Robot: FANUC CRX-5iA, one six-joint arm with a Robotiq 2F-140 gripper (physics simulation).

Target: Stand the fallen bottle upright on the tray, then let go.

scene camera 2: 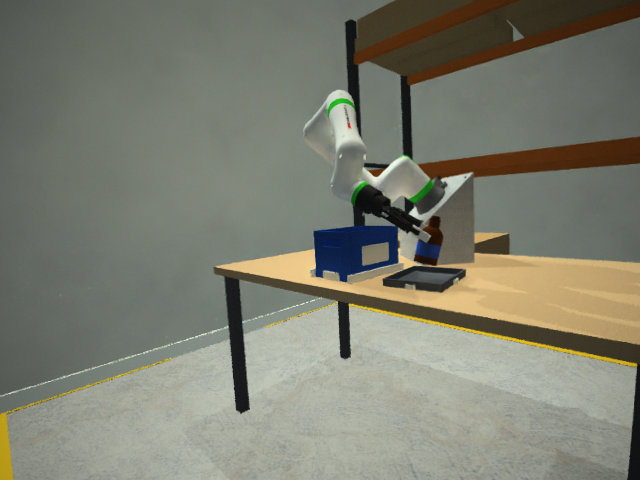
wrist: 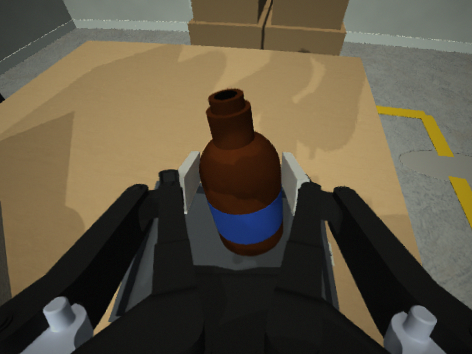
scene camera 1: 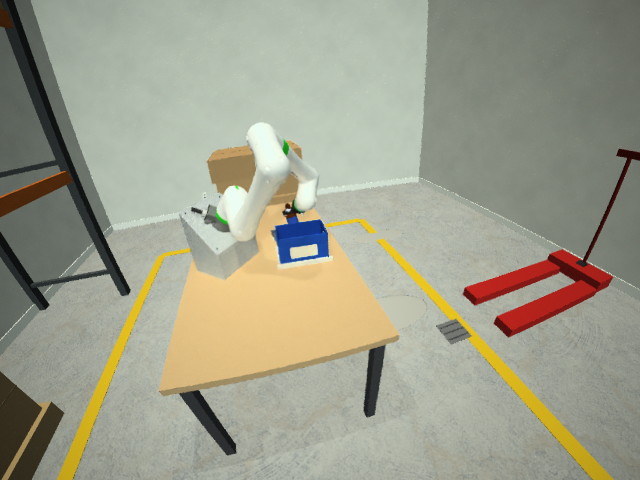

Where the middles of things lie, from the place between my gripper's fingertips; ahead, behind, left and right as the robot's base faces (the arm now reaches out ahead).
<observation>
The brown bottle (wrist: pixel 240 171) is 1 cm to the right of my hand and 1 cm below it.
</observation>
